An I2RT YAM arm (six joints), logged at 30 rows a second.
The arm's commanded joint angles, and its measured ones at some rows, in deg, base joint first. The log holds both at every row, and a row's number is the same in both.
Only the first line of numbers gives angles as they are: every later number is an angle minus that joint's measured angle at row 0.
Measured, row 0: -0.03 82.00 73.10 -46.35 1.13 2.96
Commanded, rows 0 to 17: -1.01 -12.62 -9.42 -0.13 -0.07 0.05; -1.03 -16.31 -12.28 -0.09 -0.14 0.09; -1.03 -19.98 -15.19 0.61 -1.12 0.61; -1.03 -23.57 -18.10 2.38 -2.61 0.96; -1.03 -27.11 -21.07 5.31 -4.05 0.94; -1.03 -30.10 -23.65 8.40 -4.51 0.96; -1.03 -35.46 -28.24 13.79 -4.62 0.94; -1.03 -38.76 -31.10 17.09 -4.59 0.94; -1.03 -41.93 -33.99 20.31 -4.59 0.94; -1.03 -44.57 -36.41 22.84 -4.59 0.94; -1.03 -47.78 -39.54 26.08 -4.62 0.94; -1.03 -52.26 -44.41 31.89 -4.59 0.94; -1.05 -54.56 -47.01 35.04 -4.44 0.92; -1.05 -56.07 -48.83 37.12 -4.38 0.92; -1.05 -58.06 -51.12 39.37 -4.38 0.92; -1.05 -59.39 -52.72 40.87 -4.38 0.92; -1.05 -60.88 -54.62 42.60 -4.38 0.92; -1.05 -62.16 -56.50 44.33 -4.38 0.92
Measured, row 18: -1.10 -58.41 -51.23 41.12 -3.76 0.44
